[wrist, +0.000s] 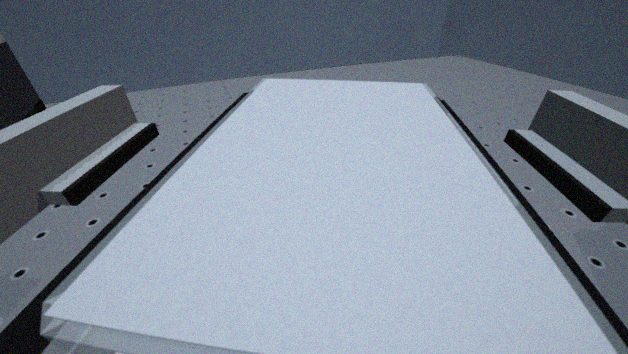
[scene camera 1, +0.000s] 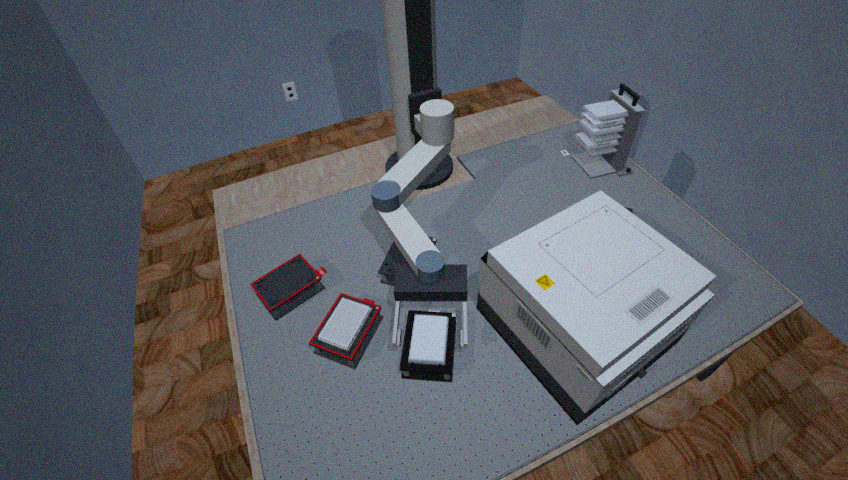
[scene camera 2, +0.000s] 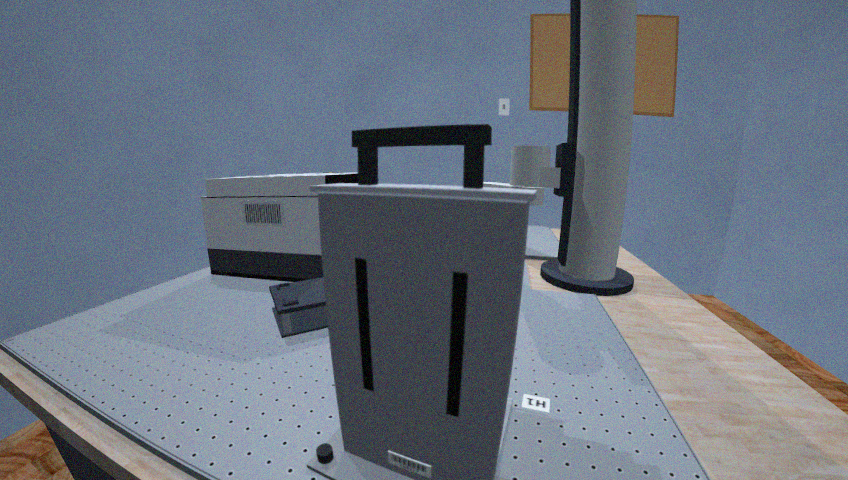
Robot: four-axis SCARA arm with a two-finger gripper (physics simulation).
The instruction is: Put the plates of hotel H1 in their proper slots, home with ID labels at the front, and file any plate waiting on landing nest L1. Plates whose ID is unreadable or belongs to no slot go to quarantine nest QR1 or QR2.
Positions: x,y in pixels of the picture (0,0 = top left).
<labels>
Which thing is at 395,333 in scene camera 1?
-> My gripper.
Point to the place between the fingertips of my gripper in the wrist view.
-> At 327,110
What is my gripper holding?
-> Nothing.
</labels>
